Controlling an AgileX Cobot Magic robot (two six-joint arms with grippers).
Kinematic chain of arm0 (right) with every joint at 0, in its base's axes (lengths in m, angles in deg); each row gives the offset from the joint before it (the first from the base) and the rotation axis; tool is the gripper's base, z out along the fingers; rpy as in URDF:
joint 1: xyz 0 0 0.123 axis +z
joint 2: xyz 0 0 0 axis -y
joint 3: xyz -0.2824 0 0.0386 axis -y
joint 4: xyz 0.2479 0 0.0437 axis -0.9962 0 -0.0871
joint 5: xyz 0 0 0 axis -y
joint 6: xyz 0.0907 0 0.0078 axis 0.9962 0 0.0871
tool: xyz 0 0 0 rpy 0 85 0
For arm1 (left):
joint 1: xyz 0 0 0.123 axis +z
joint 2: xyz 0 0 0 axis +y
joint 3: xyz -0.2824 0 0.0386 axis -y
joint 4: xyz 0.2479 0 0.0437 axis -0.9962 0 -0.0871
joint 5: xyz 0 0 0 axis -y
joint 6: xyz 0.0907 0 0.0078 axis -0.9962 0 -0.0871
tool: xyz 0 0 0 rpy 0 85 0
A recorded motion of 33 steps. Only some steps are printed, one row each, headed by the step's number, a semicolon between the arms.
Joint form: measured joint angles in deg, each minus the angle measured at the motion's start. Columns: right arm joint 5, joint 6, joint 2, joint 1, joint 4, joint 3; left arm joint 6, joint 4, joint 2, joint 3, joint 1, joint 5.
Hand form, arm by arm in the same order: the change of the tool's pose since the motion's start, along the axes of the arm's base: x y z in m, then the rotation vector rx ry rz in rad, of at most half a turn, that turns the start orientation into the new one. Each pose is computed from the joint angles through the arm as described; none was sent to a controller.
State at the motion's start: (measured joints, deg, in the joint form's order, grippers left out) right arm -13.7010 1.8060 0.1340 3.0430 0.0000 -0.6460; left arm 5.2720 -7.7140 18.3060 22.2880 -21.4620 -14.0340
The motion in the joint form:
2: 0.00 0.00 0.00 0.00 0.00 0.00; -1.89 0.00 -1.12 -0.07 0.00 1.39
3: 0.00 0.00 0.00 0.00 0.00 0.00; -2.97 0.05 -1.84 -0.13 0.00 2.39
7: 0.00 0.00 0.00 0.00 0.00 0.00; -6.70 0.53 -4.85 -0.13 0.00 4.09
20: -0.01 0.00 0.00 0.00 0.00 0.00; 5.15 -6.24 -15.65 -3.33 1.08 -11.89
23: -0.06 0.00 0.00 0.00 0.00 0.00; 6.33 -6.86 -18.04 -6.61 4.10 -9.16
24: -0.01 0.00 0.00 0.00 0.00 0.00; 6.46 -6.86 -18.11 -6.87 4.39 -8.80
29: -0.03 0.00 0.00 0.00 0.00 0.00; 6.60 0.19 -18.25 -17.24 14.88 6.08
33: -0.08 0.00 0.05 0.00 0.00 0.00; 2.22 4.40 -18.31 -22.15 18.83 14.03
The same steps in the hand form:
2: 0.0000 0.0000 0.0000 0.0000 0.0000 0.0000; -0.0032 0.0009 0.0033 0.0160 -0.0507 -0.0054
3: 0.0000 0.0000 0.0000 0.0000 0.0000 0.0000; -0.0053 0.0015 0.0054 0.0228 -0.0838 -0.0083
7: 0.0000 0.0000 0.0000 0.0000 0.0000 0.0000; -0.0146 0.0047 0.0117 0.0473 -0.1796 -0.0120
20: 0.0000 0.0000 0.0000 0.0000 0.0002 0.0000; -0.0378 0.0227 -0.0214 -0.0014 -0.0177 0.0917
23: 0.0000 0.0000 -0.0001 -0.0001 0.0010 0.0000; -0.0378 0.0241 -0.0338 -0.0188 -0.0460 0.1385
24: 0.0000 0.0000 0.0000 0.0000 0.0002 0.0000; -0.0375 0.0241 -0.0346 -0.0214 -0.0482 0.1422
29: 0.0000 0.0000 0.0000 0.0000 0.0005 0.0000; -0.0229 0.0218 -0.0710 -0.1435 -0.0939 0.2475
33: -0.0001 0.0000 -0.0001 0.0000 0.0005 0.0000; -0.0185 0.0235 -0.0873 -0.1467 -0.1507 0.2947

